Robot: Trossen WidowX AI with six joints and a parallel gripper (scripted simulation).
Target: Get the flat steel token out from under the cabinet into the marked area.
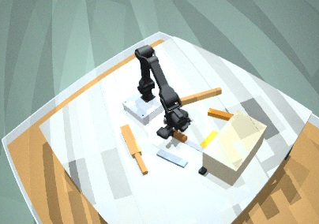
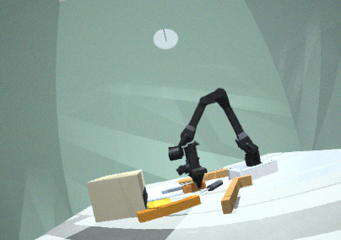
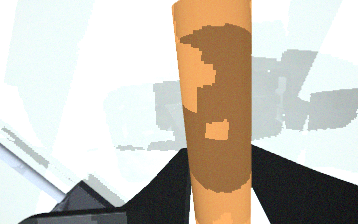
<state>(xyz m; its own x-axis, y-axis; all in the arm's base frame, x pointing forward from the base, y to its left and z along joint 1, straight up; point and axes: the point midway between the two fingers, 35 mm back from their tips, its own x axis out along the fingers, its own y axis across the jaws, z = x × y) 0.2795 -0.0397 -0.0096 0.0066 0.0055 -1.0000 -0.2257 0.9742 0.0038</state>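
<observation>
Now: the grey flat bar 110 mm ahead of my gripper tip and 100 mm to the right of it. Round my gripper tip: orange paddle: 30 mm behind, 220 mm to the right, 10 mm above; orange bar: 110 mm ahead, 280 mm to the left, 10 mm above.
</observation>
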